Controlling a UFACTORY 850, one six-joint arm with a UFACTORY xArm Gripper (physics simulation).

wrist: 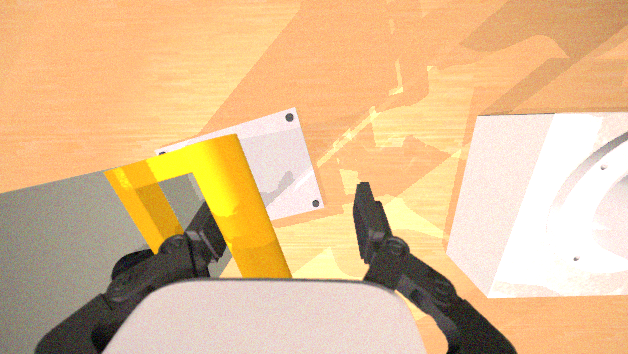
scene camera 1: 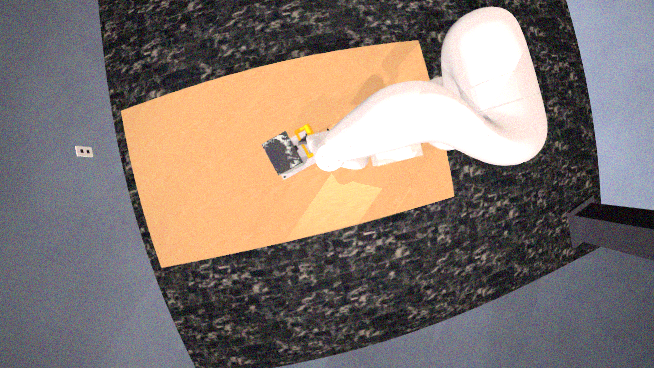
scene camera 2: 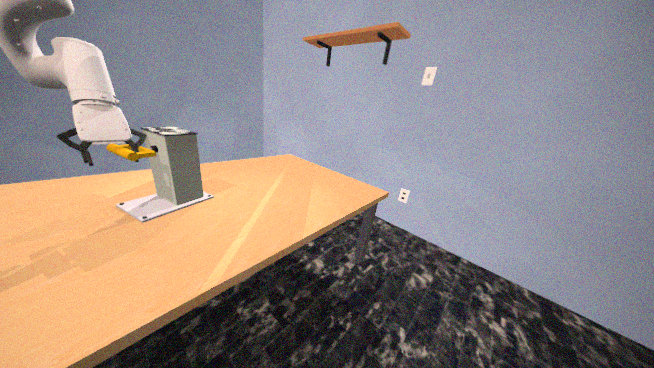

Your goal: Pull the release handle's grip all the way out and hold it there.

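The release handle's yellow grip (scene camera 1: 304, 131) (scene camera 2: 131, 156) (wrist: 227, 190) is a rectangular loop on the side of a tall grey-green housing (scene camera 1: 281, 152) (scene camera 2: 185, 167) (wrist: 50, 225). The housing stands on a white base plate (scene camera 2: 150, 207) (wrist: 265, 155). My gripper (scene camera 2: 112, 156) (wrist: 294, 196) is open at the grip. In the wrist view the left finger reaches into the loop's opening, behind the thick outer bar, and the right finger stands outside it with a wide gap. The outer bar lies between the fingers, closer to the left one. The arm hides part of the grip in scene camera 1.
The wooden table (scene camera 1: 200, 165) (scene camera 2: 260, 210) bears the housing. A white block-like mount (scene camera 1: 400, 156) (wrist: 520, 200) is on the table, right of the gripper in the wrist view. The white arm (scene camera 1: 400, 112) (scene camera 2: 82, 65) reaches over the table. A wall shelf (scene camera 2: 355, 36) hangs behind.
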